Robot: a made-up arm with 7 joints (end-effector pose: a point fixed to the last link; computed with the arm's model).
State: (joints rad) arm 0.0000 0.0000 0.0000 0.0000 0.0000 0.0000 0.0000
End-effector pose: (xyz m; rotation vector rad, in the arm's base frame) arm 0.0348 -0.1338 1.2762 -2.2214 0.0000 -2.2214
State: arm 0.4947 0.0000 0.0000 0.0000 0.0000 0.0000 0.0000
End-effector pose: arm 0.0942 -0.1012 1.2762 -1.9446 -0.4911 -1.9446
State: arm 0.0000 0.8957 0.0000 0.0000 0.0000 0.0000 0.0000
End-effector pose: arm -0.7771 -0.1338 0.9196 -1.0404 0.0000 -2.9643
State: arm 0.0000 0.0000 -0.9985 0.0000 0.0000 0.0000 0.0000
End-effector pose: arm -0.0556 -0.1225 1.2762 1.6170 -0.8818 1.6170
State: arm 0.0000 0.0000 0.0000 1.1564 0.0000 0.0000 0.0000
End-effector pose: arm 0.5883 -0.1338 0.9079 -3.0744 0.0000 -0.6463
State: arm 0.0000 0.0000 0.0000 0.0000 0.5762 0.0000 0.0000
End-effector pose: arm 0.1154 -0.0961 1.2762 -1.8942 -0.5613 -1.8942
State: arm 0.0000 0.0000 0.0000 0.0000 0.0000 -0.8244 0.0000
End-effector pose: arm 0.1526 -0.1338 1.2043 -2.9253 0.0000 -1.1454
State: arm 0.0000 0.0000 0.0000 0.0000 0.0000 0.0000 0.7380
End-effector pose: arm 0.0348 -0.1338 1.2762 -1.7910 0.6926 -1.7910
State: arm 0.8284 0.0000 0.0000 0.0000 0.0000 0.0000 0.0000
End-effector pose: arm 0.1221 -0.0648 1.2762 -1.7316 -0.7613 -1.7316
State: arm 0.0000 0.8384 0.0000 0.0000 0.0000 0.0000 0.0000
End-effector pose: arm -0.7376 -0.1338 0.9630 -1.1249 0.0000 -2.9333
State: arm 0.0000 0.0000 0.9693 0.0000 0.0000 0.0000 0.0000
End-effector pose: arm 0.0927 -0.0667 1.2762 -1.6369 -0.8619 -1.6369
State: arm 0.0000 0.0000 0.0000 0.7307 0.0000 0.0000 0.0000
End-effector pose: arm 0.4393 -0.1338 1.1173 -2.8685 0.0000 -1.2812
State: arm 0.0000 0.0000 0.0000 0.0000 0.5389 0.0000 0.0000
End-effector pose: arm 0.1109 -0.0999 1.2762 -1.9174 -0.5295 -1.9174
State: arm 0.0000 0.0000 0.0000 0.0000 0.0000 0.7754 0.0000
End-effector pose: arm -0.0913 -0.1338 1.2437 -1.2167 0.0000 -2.8964
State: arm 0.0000 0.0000 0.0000 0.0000 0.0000 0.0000 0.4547
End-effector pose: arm 0.0348 -0.1338 1.2762 -1.9689 0.4555 -1.9689
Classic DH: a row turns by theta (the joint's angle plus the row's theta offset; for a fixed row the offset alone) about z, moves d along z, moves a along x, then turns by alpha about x. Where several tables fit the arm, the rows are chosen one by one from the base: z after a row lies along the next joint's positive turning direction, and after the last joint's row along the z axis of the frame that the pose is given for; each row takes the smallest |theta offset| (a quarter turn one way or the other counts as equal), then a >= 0, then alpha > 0; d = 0 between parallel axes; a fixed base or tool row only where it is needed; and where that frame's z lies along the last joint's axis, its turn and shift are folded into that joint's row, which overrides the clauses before.
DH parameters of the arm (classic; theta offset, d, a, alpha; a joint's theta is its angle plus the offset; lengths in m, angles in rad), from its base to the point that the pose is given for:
joint 1: 0 0.2529 0 1.5708
joint 2: 0 0.0453 0 -1.5708
joint 3: 0 0.4151 0.0294 -1.5708
joint 4: 0 0.0663 -0.0179 1.5708
joint 5: 0 0.4376 0 1.5708
joint 6: 1.5708 0.1548 0.1706 1.5708
joint 7: 0 0.0233 0 0

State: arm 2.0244 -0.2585 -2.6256 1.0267 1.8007 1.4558 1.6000
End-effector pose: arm 0.3773 -0.1959 0.8785 0.1249 0.8030 -0.3410
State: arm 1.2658 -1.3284 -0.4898 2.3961 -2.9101 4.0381 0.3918
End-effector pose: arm 0.1648 0.3570 -0.0751 -0.5433 -0.4041 1.3191
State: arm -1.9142 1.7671 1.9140 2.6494 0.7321 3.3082 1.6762
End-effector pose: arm 0.0860 0.1174 0.2426 -1.6688 -0.2261 -2.3280
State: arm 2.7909 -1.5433 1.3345 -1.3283 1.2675 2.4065 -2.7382
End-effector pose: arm -0.4340 0.5087 0.2285 -1.9683 -1.2805 -1.0845
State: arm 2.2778 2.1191 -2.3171 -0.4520 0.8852 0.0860 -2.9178
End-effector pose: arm 0.5293 -0.7345 -0.2082 1.4402 1.2321 1.7160
